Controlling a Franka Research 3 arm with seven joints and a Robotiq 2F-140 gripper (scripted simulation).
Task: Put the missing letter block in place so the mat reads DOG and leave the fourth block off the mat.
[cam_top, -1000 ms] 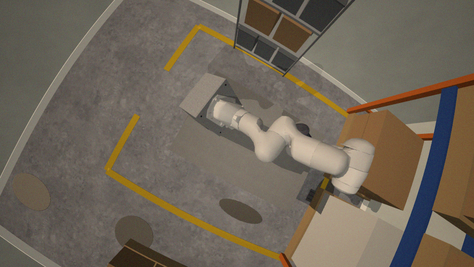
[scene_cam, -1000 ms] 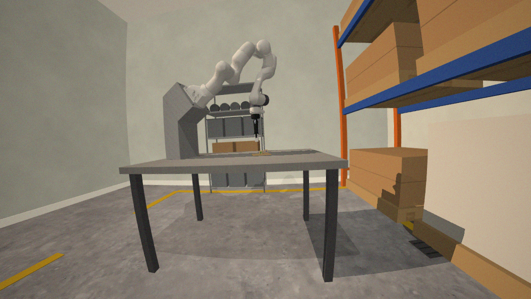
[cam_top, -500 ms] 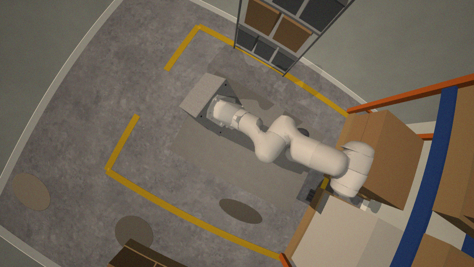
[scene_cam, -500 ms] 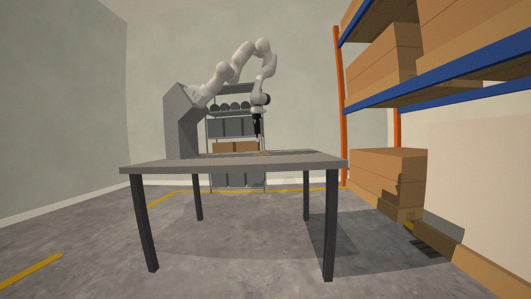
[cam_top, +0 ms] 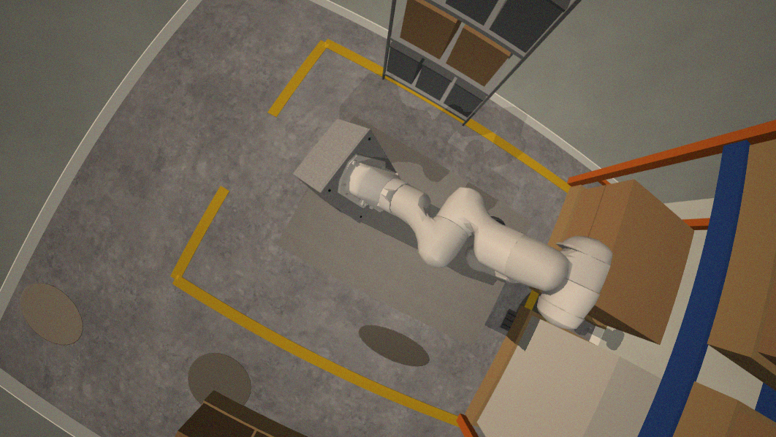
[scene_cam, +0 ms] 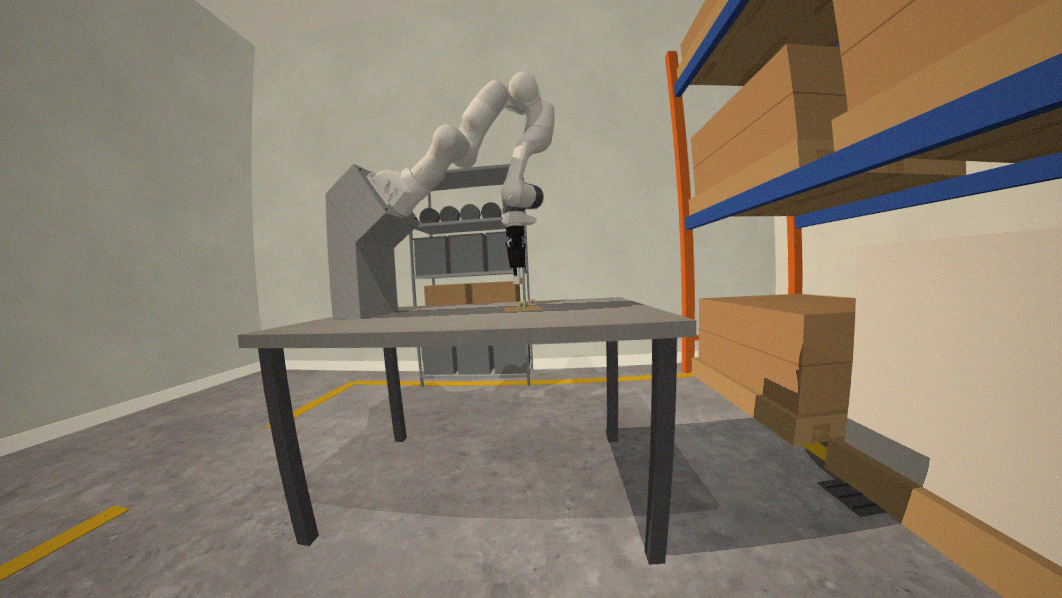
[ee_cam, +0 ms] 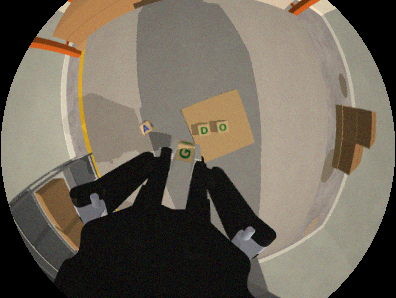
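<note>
My gripper is now 13 cm above the mat, 8 cm to the left of it and 1 cm past it.
</note>
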